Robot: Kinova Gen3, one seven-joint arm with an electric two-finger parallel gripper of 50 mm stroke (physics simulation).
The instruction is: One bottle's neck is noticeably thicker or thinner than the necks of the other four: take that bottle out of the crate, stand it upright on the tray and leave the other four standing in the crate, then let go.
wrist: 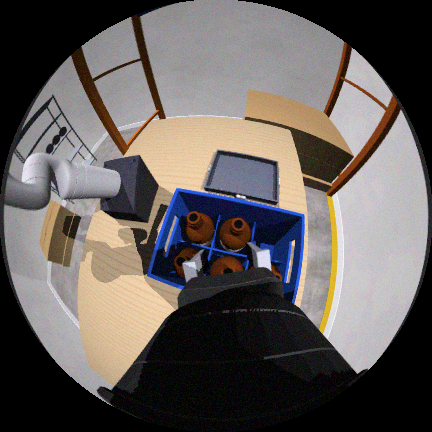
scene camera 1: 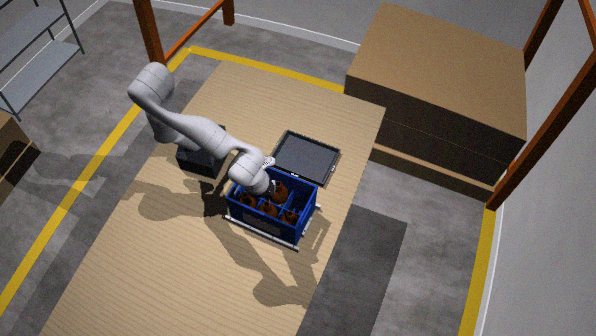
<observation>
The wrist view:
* my gripper: 226,254
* bottle: 198,227
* bottle: 234,232
</observation>
